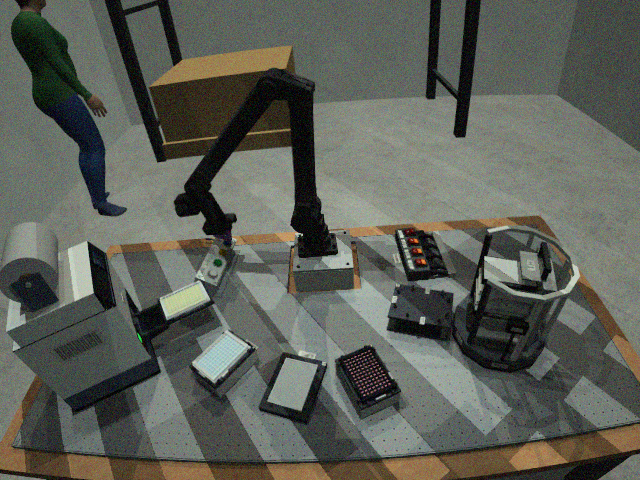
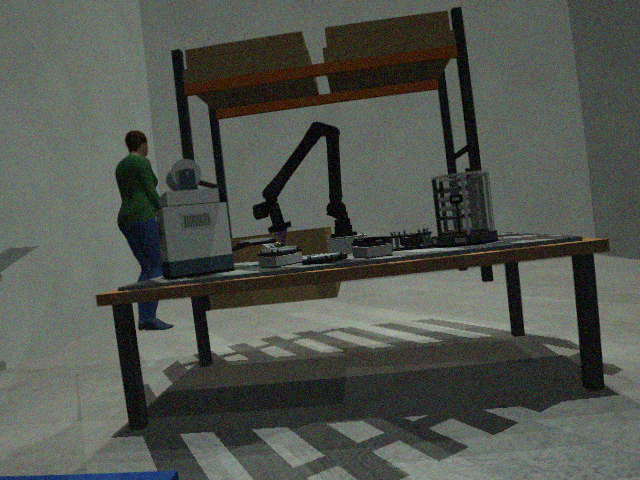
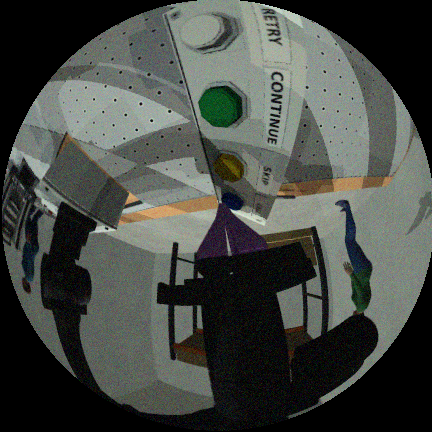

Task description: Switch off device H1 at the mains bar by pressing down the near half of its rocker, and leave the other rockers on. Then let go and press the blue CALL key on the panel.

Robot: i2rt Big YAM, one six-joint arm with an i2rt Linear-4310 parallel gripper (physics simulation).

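Places are measured from the arm's base along level axes (x down, y ahead, z right), in centimetres.
Pixels of known places: gripper, fingertip midpoint: (image 1: 230, 241) (image 2: 285, 244) (image 3: 221, 205); arm's base, link origin: (image 1: 317, 247) (image 2: 344, 236) (image 3: 74, 217).
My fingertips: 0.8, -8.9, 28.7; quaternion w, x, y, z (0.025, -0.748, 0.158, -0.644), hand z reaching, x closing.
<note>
For each thing: its middle in the pictures, then the offset to it from my fingertips, as dx, dy, dz. "spot": a spot on its surface instead.
- panel, body centre: (image 3: 251, 126) (image 1: 215, 262) (image 2: 274, 251) +2.7, +7.0, +5.0
- blue CALL key, body centre: (image 3: 232, 199) +0.5, +0.1, +1.4
- mains bar, surface spot: (image 1: 406, 259) spot: +2.9, +15.2, -55.6
- nearest rocker, body centre: (image 1: 420, 262) +2.3, +17.8, -59.3
- large machine with a roll, body centre: (image 1: 72, 310) (image 2: 191, 218) -15.9, +40.5, +32.7
- yellow plate, body centre: (image 1: 184, 299) (image 2: 256, 240) -3.8, +28.5, +9.4
- blue plate, body centre: (image 1: 221, 355) (image 2: 279, 249) +0.7, +44.7, -1.9
- grey pad, body centre: (image 1: 293, 383) (image 2: 325, 255) +4.8, +51.9, -19.4
- pink-dotted rack, body centre: (image 1: 366, 373) (image 2: 370, 239) +0.7, +53.6, -36.9
- black box, body centre: (image 1: 421, 309) (image 2: 410, 239) +3.1, +35.2, -54.7
- clear-walled tower, surface spot: (image 1: 496, 356) spot: +2.2, +53.6, -69.0
The panel (image 1: 205, 274) (image 3: 255, 120) stands at the back left, with white, green (image 1: 217, 262) (image 3: 221, 106), yellow (image 1: 222, 252) (image 3: 229, 166) and blue keys. The blue CALL key (image 3: 232, 201) is dark in shadow, partly behind the fingertips. My gripper (image 1: 227, 240) (image 2: 281, 237) (image 3: 221, 205) is shut and empty, purple tips pointing down at the blue key; whether they touch or press it I cannot tell. The mains bar (image 1: 406, 259) lies at the back right. Its farthest rocker (image 1: 409, 231) is dark red; the others, such as the nearest rocker (image 1: 420, 261), glow orange. Its labels are unreadable.
A large machine with a roll (image 1: 77, 330) stands left, its tray holding a yellow plate (image 1: 186, 300) near the panel. A blue plate (image 1: 222, 356), grey pad (image 1: 293, 384), pink-dotted rack (image 1: 368, 374), black box (image 1: 421, 310) and clear-walled tower (image 1: 496, 356) stand further round. A person (image 1: 46, 67) (image 2: 135, 186) stands behind left.
</note>
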